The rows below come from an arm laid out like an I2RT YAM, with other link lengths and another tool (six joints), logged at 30 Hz.
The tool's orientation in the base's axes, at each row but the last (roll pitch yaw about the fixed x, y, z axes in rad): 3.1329, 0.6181, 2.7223; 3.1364, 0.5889, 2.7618; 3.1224, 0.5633, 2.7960; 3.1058, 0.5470, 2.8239; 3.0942, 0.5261, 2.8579; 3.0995, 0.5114, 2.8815
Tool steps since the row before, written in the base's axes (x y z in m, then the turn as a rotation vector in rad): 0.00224, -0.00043, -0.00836, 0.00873, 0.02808, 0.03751; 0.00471, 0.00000, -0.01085, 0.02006, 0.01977, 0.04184; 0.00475, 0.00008, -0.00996, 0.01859, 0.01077, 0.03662; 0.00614, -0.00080, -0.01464, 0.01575, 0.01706, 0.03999; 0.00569, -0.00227, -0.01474, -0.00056, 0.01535, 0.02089; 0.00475, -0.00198, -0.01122, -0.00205, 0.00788, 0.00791
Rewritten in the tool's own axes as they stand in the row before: 0.00303, 0.00045, 0.00810, -0.01892, 0.02948, -0.03232; 0.00239, 0.00169, 0.01146, -0.03264, 0.02595, -0.02838; 0.00156, 0.00148, 0.01082, -0.03126, 0.01688, -0.02325; 0.00242, 0.00060, 0.01570, -0.02903, 0.02216, -0.02837; 0.00213, -0.00133, 0.01576, -0.00631, 0.01553, -0.01978; 0.00104, -0.00121, 0.01224, -0.00038, 0.00745, -0.00855
